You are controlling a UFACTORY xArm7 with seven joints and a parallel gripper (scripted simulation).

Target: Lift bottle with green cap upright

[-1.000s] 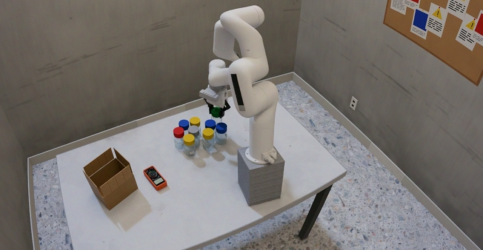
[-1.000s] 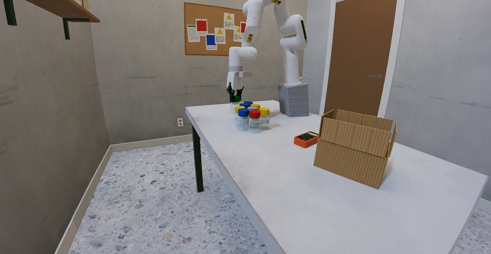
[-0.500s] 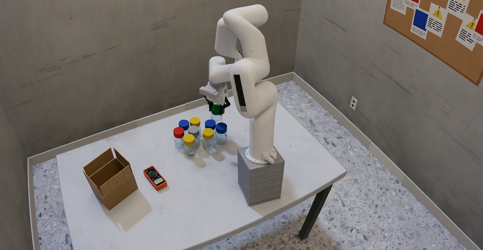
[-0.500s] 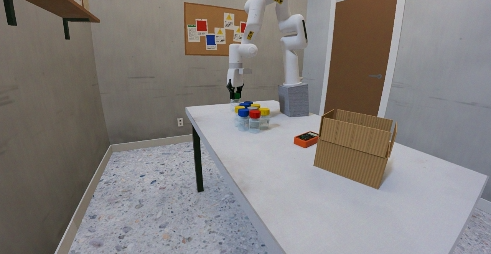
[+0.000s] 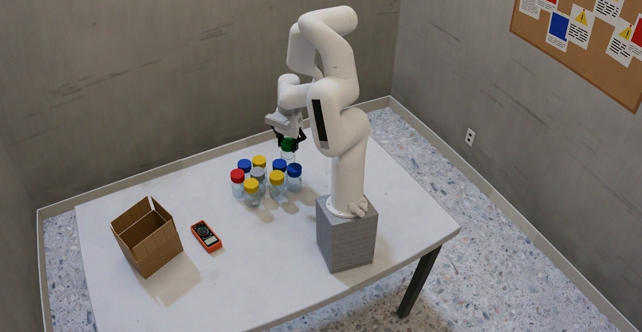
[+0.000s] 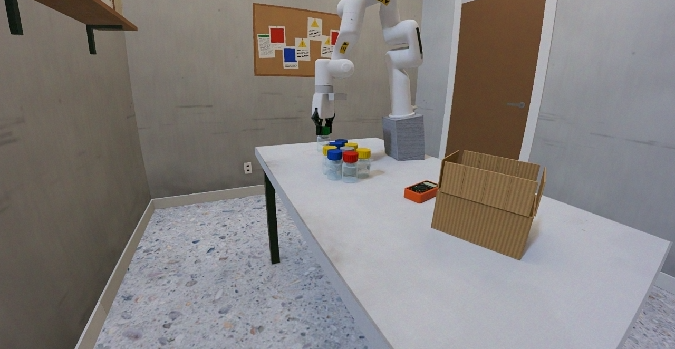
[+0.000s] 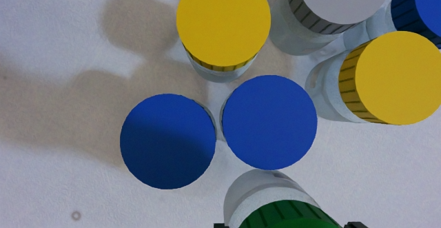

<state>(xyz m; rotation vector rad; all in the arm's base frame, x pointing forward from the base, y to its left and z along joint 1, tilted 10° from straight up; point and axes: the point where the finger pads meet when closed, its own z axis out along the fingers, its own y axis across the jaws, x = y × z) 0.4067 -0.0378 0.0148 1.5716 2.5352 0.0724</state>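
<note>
Right now my hand is 40 mm above the green-capped bottle. Round my hand: grey-capped bottle (30 mm behind, 150 mm to the left, 100 mm below); then orange multimeter (140 mm behind, 430 mm to the left, 140 mm below); then red-capped bottle (220 mm to the left, 100 mm below).
</note>
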